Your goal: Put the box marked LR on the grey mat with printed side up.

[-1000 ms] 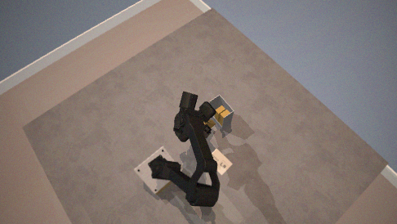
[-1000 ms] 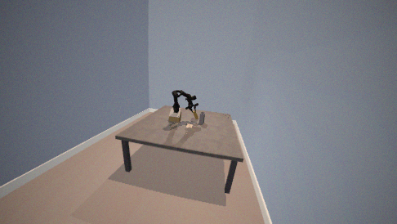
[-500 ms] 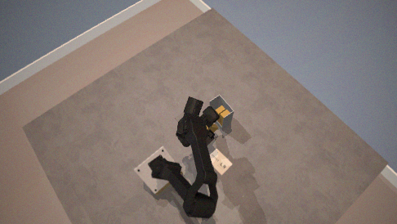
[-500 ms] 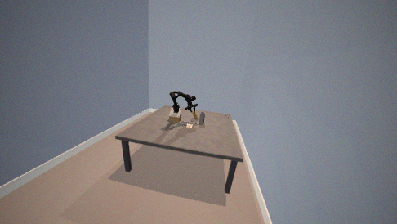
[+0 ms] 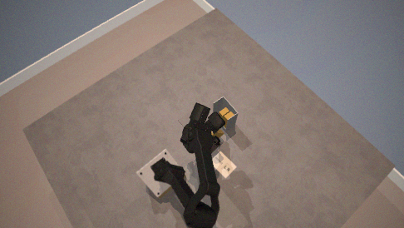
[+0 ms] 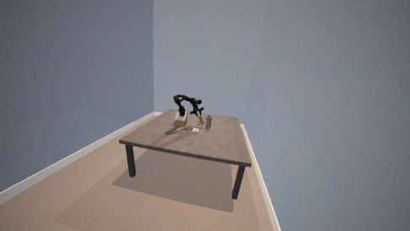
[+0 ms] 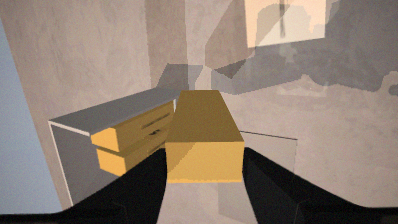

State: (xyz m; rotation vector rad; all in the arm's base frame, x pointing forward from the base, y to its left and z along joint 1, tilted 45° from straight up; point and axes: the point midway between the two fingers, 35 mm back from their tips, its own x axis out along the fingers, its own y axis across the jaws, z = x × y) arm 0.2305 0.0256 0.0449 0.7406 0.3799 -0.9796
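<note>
Now: gripper tip 15 cm above the grey mat and 13 cm to the right of it.
</note>
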